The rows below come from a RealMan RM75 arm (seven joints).
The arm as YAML. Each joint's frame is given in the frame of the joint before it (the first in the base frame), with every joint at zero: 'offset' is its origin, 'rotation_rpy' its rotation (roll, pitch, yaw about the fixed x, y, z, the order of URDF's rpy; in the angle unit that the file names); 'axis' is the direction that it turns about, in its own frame. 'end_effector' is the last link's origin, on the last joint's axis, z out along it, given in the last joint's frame.
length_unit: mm
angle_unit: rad
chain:
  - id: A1
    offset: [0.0, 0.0, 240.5]
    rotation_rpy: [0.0, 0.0, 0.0]
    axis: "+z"
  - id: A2
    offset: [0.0, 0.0, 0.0]
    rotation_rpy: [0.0, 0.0, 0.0]
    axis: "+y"
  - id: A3
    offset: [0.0, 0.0, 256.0]
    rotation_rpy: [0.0, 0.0, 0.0]
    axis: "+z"
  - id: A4
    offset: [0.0, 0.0, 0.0]
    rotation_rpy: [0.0, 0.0, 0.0]
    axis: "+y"
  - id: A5
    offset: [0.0, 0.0, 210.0]
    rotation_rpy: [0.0, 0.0, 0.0]
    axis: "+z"
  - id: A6
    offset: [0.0, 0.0, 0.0]
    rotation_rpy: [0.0, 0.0, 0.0]
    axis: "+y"
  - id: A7
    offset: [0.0, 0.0, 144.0]
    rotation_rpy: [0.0, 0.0, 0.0]
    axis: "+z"
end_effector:
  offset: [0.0, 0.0, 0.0]
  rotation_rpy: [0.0, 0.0, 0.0]
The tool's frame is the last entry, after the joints.
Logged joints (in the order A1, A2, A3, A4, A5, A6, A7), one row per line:
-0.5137, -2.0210, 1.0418, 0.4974, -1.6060, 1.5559, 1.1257
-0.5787, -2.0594, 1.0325, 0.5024, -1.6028, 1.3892, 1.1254
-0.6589, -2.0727, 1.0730, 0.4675, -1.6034, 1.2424, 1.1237
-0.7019, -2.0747, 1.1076, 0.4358, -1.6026, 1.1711, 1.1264
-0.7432, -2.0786, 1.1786, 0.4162, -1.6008, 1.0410, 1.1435
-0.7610, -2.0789, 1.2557, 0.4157, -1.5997, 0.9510, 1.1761
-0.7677, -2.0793, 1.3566, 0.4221, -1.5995, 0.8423, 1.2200
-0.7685, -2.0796, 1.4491, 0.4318, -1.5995, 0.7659, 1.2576
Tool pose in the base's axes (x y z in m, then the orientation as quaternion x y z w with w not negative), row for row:
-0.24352, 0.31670, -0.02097, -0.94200, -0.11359, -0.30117, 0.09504
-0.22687, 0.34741, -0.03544, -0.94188, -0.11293, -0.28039, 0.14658
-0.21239, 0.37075, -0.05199, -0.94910, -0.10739, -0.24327, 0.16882
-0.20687, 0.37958, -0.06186, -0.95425, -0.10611, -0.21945, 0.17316
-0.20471, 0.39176, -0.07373, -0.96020, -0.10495, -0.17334, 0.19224
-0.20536, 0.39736, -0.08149, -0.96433, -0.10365, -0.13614, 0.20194
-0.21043, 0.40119, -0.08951, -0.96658, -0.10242, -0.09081, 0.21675
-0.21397, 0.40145, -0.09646, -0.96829, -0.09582, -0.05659, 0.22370
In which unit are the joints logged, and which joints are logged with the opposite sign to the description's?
The joints are logged in radians. Opposite sign: A5, A7.
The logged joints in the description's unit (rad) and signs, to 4 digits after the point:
-0.5137, -2.0210, 1.0418, 0.4974, 1.6060, 1.5559, -1.1257
-0.5787, -2.0594, 1.0325, 0.5024, 1.6028, 1.3892, -1.1254
-0.6589, -2.0727, 1.0730, 0.4675, 1.6034, 1.2424, -1.1237
-0.7019, -2.0747, 1.1076, 0.4358, 1.6026, 1.1711, -1.1264
-0.7432, -2.0786, 1.1786, 0.4162, 1.6008, 1.0410, -1.1435
-0.7610, -2.0789, 1.2557, 0.4157, 1.5997, 0.9510, -1.1761
-0.7677, -2.0793, 1.3566, 0.4221, 1.5995, 0.8423, -1.2200
-0.7685, -2.0796, 1.4491, 0.4318, 1.5995, 0.7659, -1.2576

